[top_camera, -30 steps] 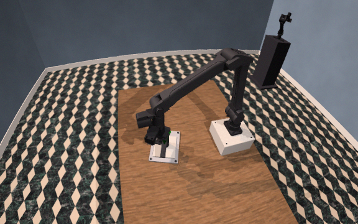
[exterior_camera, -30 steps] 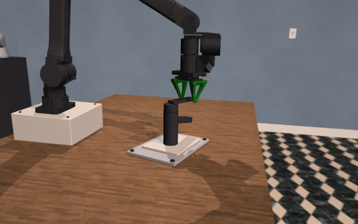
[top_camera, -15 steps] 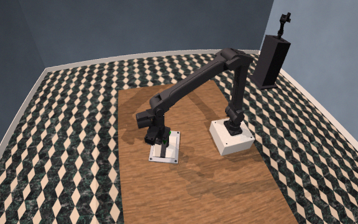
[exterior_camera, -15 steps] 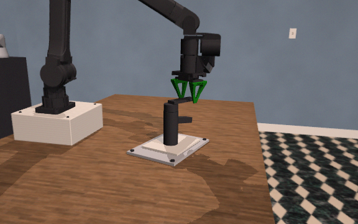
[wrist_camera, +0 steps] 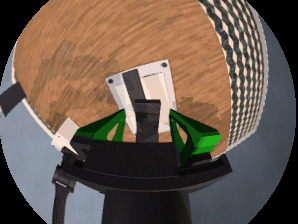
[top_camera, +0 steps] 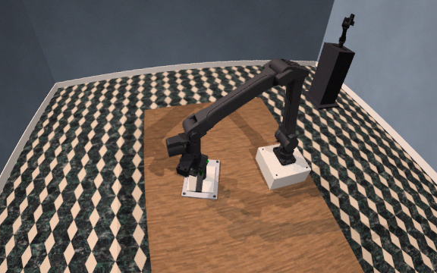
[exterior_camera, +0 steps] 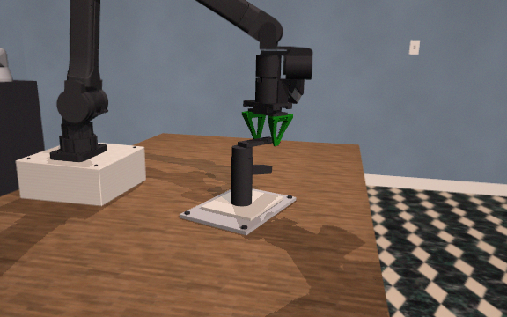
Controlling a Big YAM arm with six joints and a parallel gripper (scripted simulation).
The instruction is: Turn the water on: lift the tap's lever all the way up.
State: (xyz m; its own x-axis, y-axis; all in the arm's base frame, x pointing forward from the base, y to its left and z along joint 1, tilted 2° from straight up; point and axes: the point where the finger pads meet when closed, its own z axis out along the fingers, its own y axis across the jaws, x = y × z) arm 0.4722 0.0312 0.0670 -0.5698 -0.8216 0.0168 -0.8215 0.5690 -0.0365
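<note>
Now: hand 2 cm to the left of the lever and 2 cm past it. From my hand the other things lie so: black tap 5 cm below, 4 cm to the right, 3 cm behind.
</note>
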